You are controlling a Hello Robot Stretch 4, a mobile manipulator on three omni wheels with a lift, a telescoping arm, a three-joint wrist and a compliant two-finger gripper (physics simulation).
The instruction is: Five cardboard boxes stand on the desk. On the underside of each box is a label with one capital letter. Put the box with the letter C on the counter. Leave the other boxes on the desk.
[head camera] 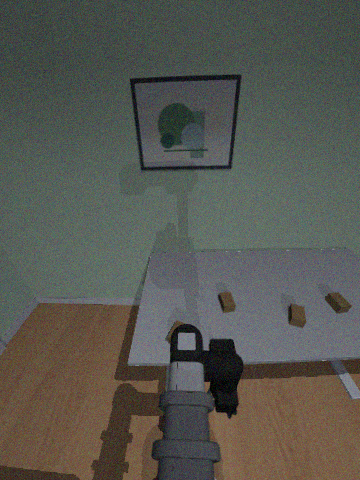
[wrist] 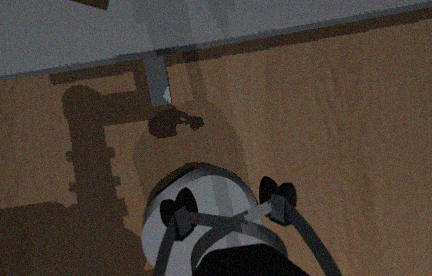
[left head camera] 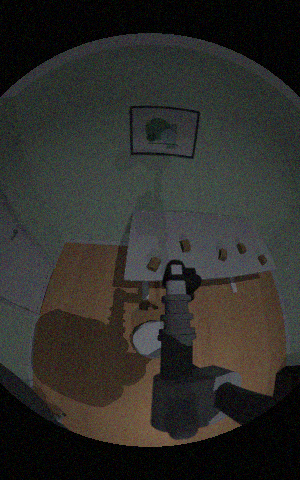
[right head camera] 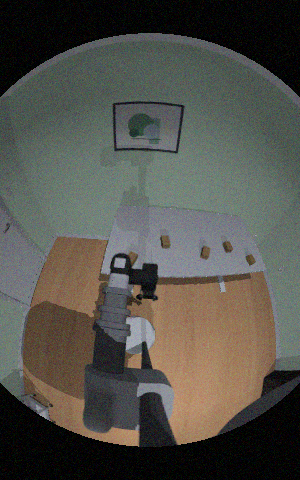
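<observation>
Five brown cardboard boxes stand apart on the pale desk. The leftmost box is partly hidden by my arm in the head view. To its right are a second box, a third box, a fourth box and the rightmost box. No letters show. My gripper is open and empty, in front of the desk's near edge. The counter does not show.
A desk leg stands under the right part of the desk, and another leg shows in the wrist view. A pale round surface lies low, below the gripper. A framed picture hangs on the green wall.
</observation>
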